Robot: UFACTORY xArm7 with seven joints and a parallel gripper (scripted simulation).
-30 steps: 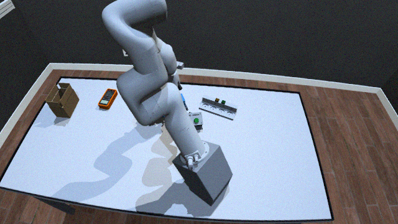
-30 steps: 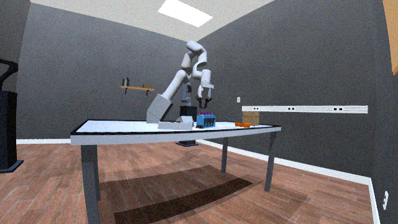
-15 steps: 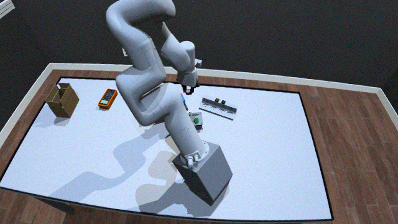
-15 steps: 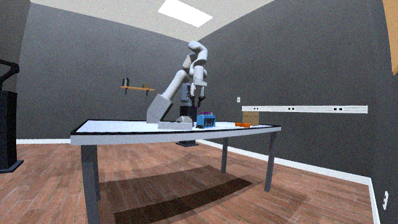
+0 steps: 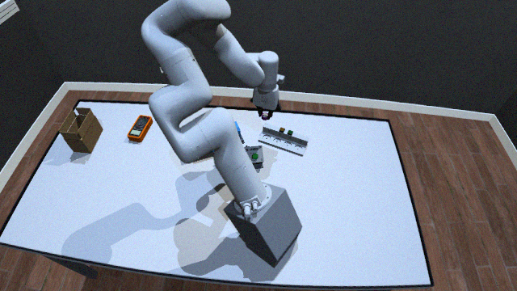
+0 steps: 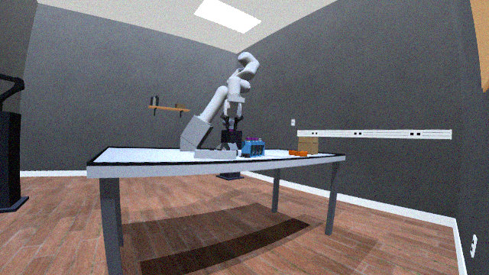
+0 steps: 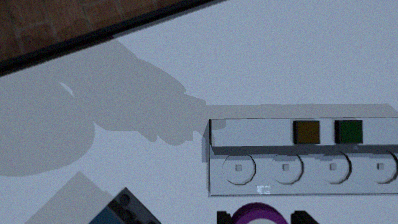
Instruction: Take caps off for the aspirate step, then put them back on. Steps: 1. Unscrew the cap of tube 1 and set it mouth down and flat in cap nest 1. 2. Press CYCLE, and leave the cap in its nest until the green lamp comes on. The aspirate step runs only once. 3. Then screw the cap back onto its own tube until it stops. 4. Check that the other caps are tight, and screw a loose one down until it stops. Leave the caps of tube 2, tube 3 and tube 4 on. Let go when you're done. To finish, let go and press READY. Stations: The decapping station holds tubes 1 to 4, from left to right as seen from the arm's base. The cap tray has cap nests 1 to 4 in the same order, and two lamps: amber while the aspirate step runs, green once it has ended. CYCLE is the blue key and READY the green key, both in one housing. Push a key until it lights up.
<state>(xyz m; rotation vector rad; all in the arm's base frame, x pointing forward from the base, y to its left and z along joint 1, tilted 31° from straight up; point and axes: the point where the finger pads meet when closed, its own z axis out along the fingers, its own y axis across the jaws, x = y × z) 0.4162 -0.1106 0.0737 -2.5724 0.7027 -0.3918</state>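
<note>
Right now my hand is 13 cm past the grey key housing, 12 cm above it and 7 cm to the right of it.
</note>
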